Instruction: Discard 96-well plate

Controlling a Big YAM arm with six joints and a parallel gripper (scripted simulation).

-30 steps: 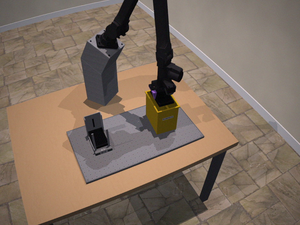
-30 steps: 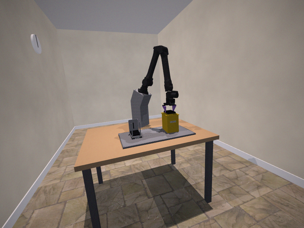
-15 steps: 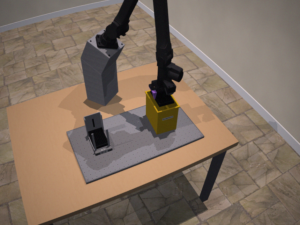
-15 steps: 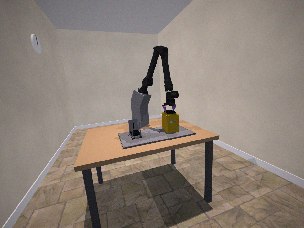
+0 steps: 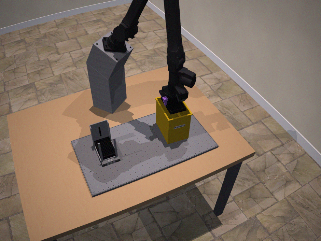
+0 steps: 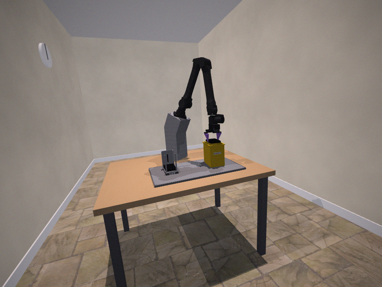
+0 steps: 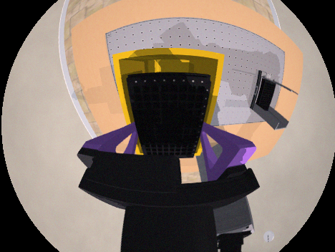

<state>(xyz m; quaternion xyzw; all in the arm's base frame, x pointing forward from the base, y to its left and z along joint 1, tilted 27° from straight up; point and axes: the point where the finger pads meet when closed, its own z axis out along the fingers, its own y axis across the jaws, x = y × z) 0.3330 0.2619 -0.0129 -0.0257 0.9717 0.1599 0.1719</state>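
The yellow plastics bin W1 is 11 cm below my hand.
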